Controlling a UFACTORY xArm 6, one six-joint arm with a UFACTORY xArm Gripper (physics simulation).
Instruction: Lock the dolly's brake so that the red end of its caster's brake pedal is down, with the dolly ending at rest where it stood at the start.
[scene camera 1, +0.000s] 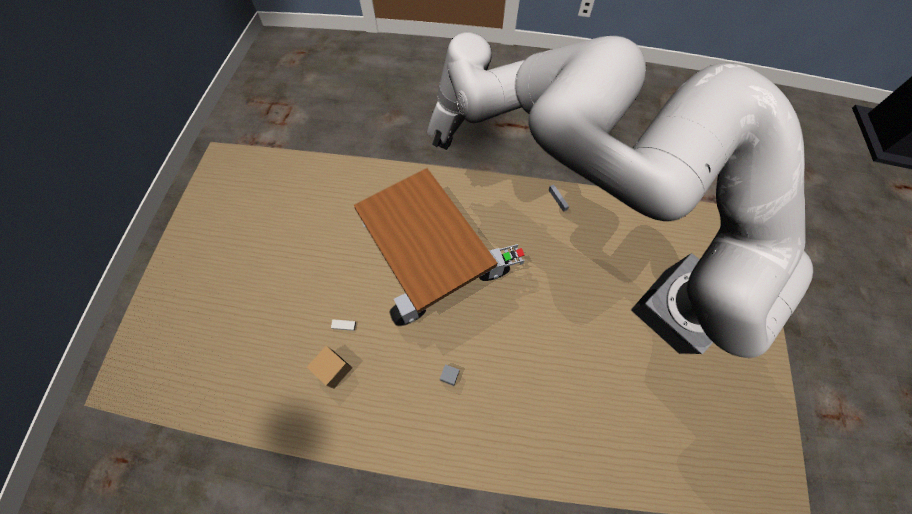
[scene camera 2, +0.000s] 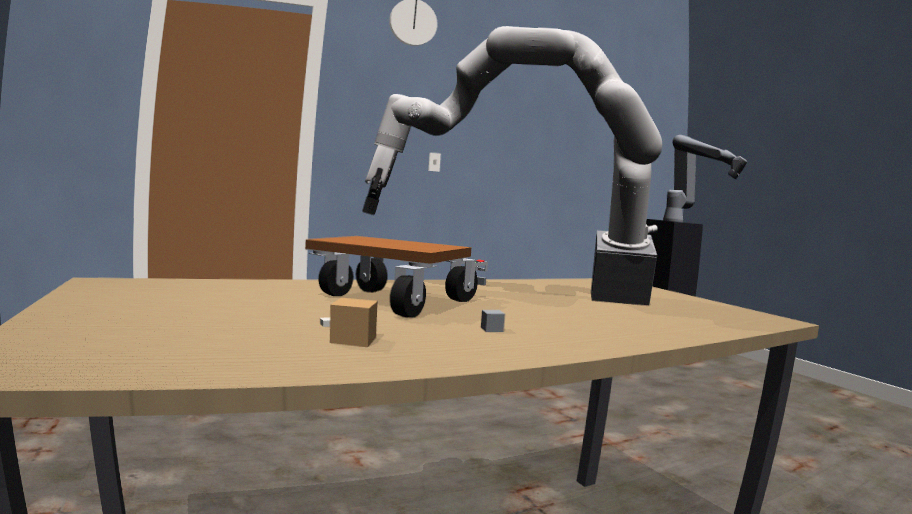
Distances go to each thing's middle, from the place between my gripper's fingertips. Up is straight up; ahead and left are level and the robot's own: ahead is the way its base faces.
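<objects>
With the dolly (scene camera 1: 433, 251) as my reference, I find my gripper 20 mm past it, 220 mm to the right of it and 120 mm above it. There is an orange-brown block (scene camera 2: 353, 322) too, and counting from my hand it is 160 mm ahead, 520 mm to the left and 150 mm below.
</objects>
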